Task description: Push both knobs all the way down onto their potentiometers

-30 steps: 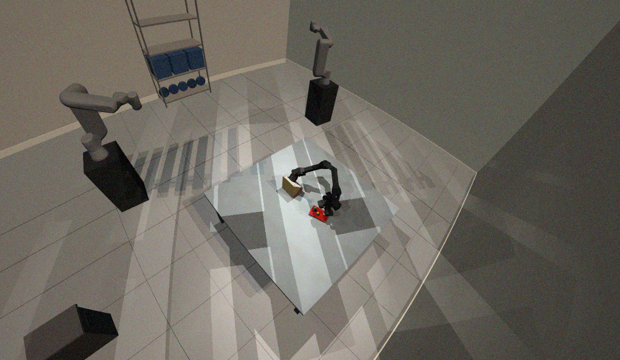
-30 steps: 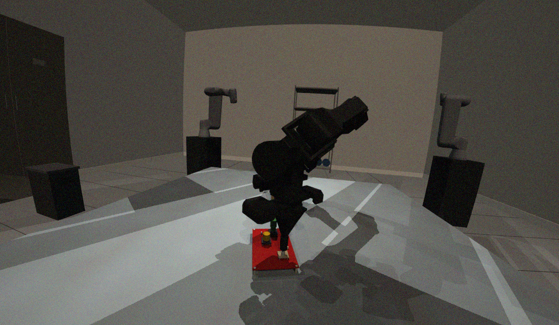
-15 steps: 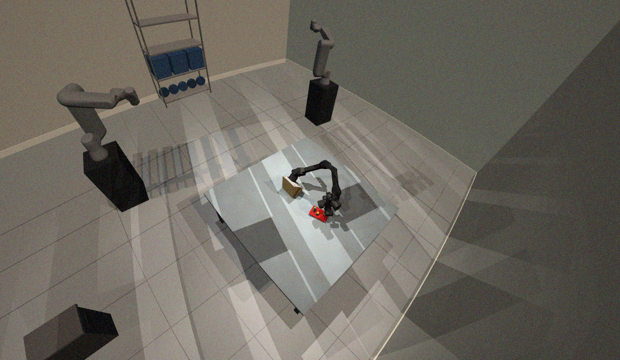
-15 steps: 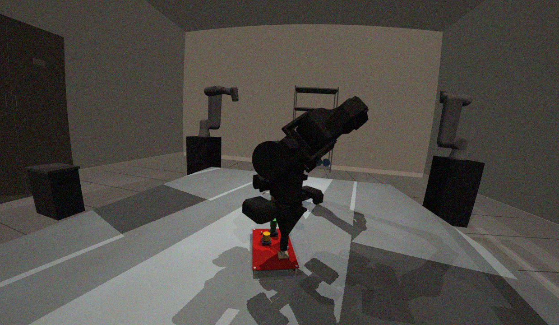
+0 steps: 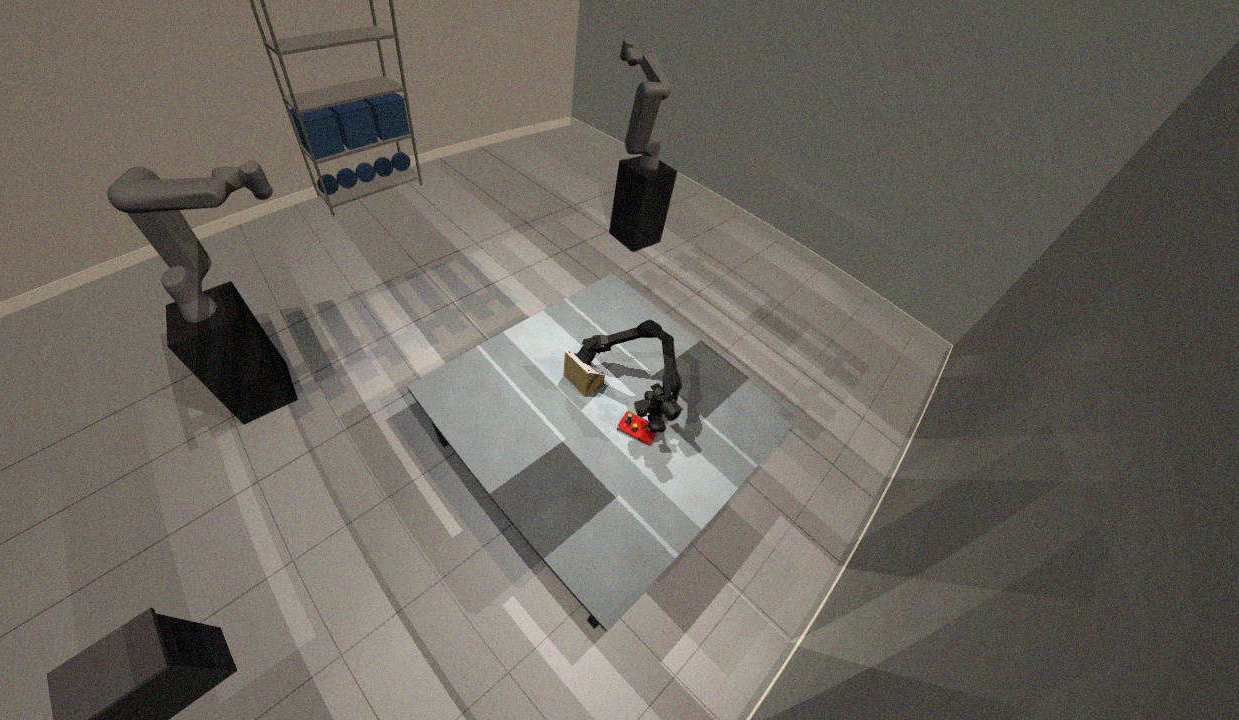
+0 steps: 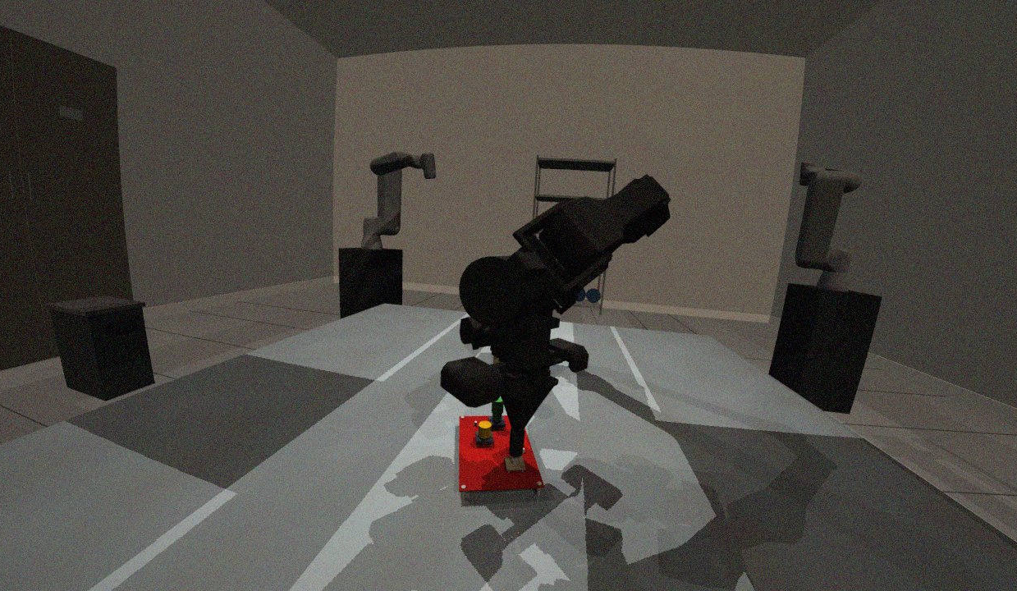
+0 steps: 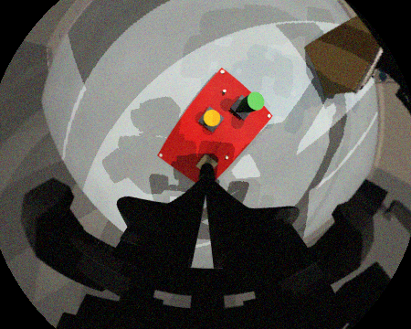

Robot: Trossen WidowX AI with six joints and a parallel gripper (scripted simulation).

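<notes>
Right now the black knob is 2 cm below my gripper tip. From my gripper tip the other things lie so: green knob 8 cm behind, 5 cm to the right, 3 cm below.
</notes>
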